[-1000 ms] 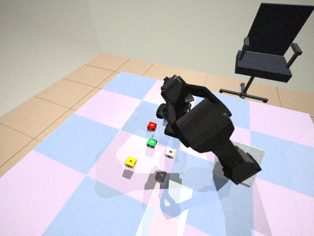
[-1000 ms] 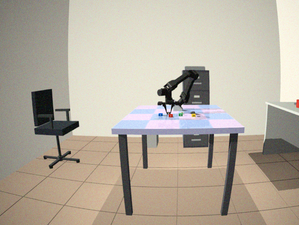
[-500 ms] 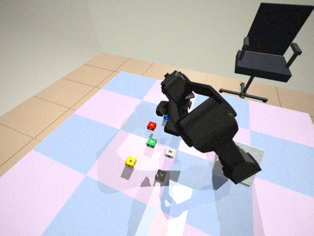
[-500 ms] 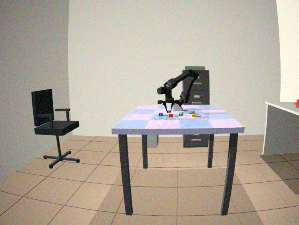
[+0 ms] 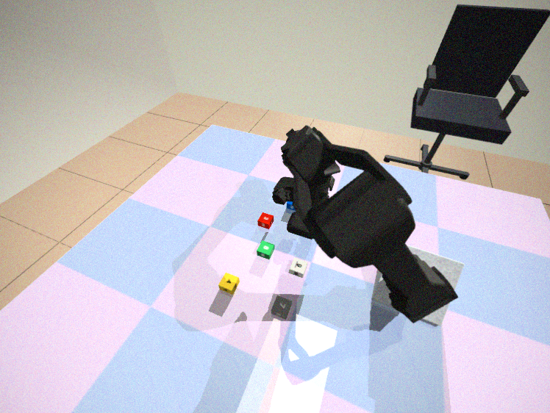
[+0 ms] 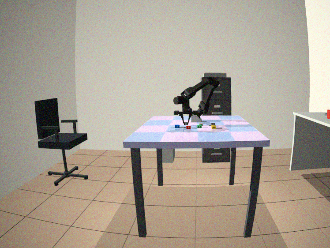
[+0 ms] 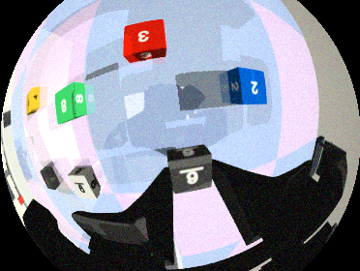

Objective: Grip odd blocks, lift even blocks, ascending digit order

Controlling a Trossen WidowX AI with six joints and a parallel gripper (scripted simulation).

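Now: the grey block 20 mm ahead of my gripper tip, 220 mm to the left of it and 10 mm below it. The rest, counted from my gripper tip: black block right at my gripper tip; then red block 110 mm ahead, 10 mm to the left, 10 mm below; then blue block 50 mm ahead, 70 mm to the right, 10 mm below.
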